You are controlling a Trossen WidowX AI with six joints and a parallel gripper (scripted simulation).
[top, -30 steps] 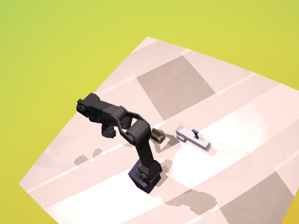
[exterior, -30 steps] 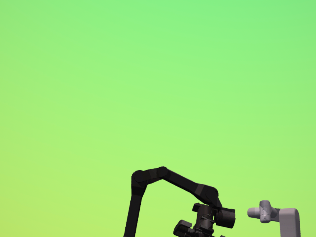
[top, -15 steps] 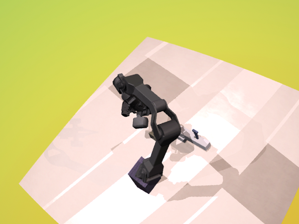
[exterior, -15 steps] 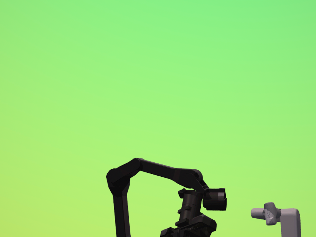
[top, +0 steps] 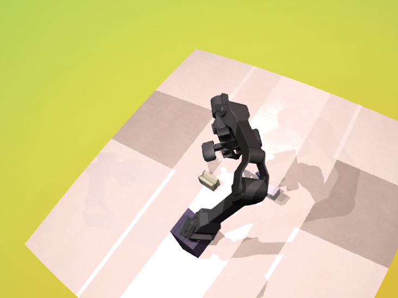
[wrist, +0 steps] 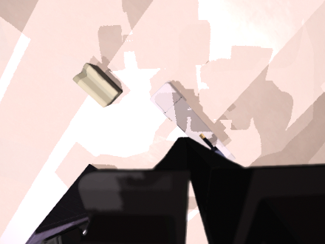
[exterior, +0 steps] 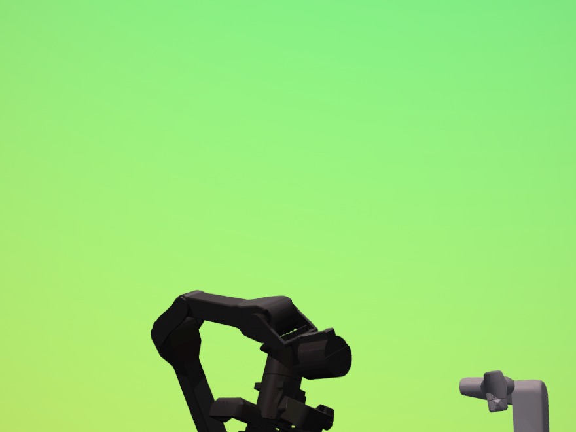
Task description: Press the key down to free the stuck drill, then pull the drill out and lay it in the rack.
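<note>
Right now the dark blue key is 10 mm behind my gripper tip, 80 mm to the right of it and 80 mm below it. Round my gripper tip: grey block (50 mm to the right, 140 mm below); then drill (10 mm ahead, 30 mm to the right, 130 mm below).
</note>
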